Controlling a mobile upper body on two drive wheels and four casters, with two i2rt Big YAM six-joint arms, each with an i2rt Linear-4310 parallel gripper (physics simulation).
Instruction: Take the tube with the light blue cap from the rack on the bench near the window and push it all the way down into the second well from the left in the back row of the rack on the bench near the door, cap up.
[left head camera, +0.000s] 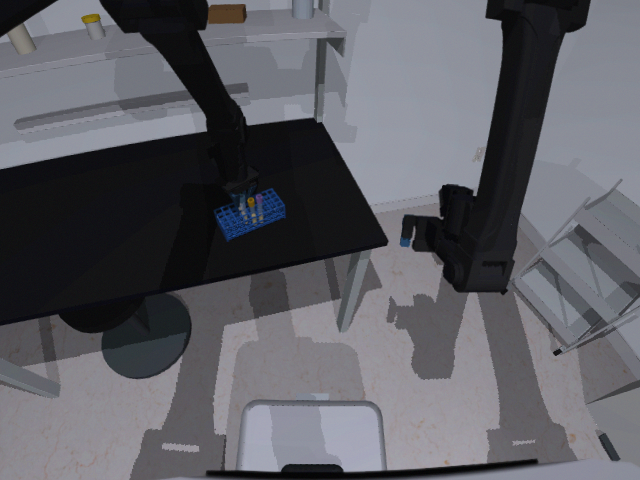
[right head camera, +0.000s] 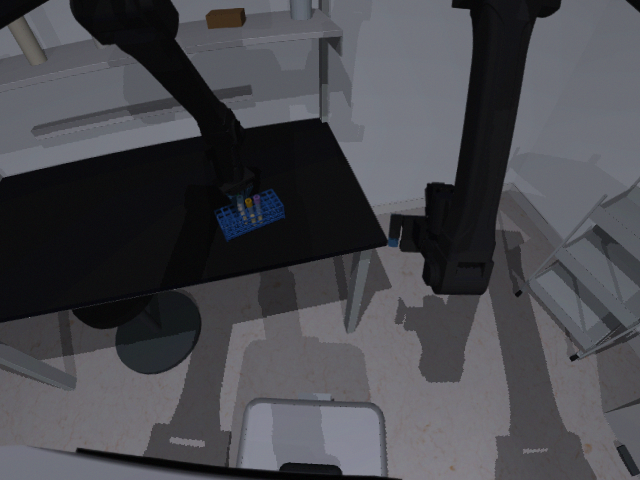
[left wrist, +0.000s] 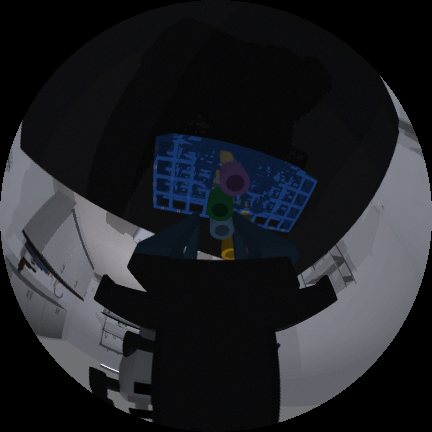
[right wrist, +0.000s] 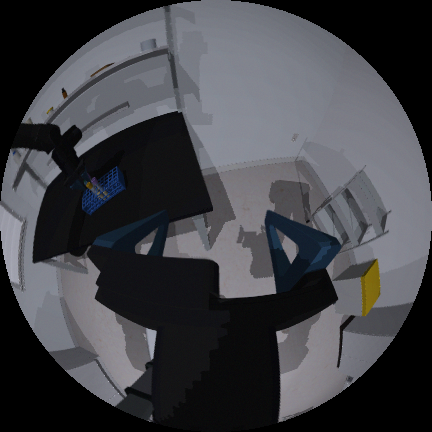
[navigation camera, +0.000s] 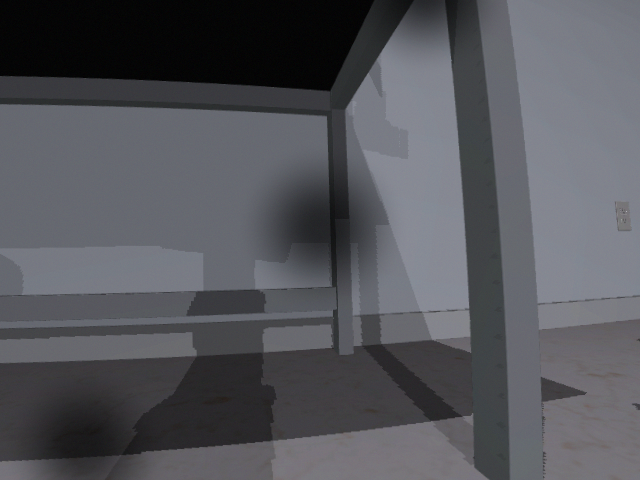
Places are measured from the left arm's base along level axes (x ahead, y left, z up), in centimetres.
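Pixels of known places: left gripper, fingertip midpoint: (left head camera: 242, 203) (right head camera: 240, 204) (left wrist: 215, 216) (right wrist: 88, 186); right gripper, fingertip midpoint: (left head camera: 423, 221) (right wrist: 216, 215).
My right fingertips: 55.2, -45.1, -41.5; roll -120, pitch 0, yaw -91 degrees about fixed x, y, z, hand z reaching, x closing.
Observation:
Ahead of a thing's pixels: the offset from my right fingertips to its top centre, as dx, dy, dz. "*": to the spot under its first point. Level surfaces: height alone.
A blue rack (left head camera: 231, 230) (right head camera: 231, 230) (right wrist: 118, 181) stands on the black bench {dz -23.2} (left head camera: 330, 206) (right head camera: 330, 206). The tube with the light blue cap {+17.9, +45.1, -11.3} (left wrist: 221, 230) stands upright in it. My left gripper (left head camera: 242, 195) (right head camera: 240, 194) (left wrist: 215, 216) points down over the rack, slightly open and empty, its fingertips on either side of the light blue cap. A green cap {+19.6, +46.4, -11.3} (left wrist: 220, 202) and a purple cap {+21.5, +47.3, -11.3} (left wrist: 235, 177) lie beyond it; an orange cap {+17.0, +42.2, -11.3} (left head camera: 251, 201) (right head camera: 248, 202) (left wrist: 229, 253) is close by. My right gripper (right wrist: 216, 215) is wide open and empty, off the bench's right end. The tube's lower part is hard to make out.
A wall shelf {dz +22.5} (left head camera: 273, 26) (right head camera: 273, 31) runs above the bench. A round stool base {+9.7, +106.5, -96.4} (left head camera: 149, 346) is below its front edge. A step ladder (left head camera: 584, 279) stands at the right. A bench leg {* +14.8, +8.8, -76.4} (navigation camera: 496, 258) rises close ahead. A yellow-sided box {-44.3, -135.1, -54.4} (right wrist: 370, 287) is at the right wrist view's right.

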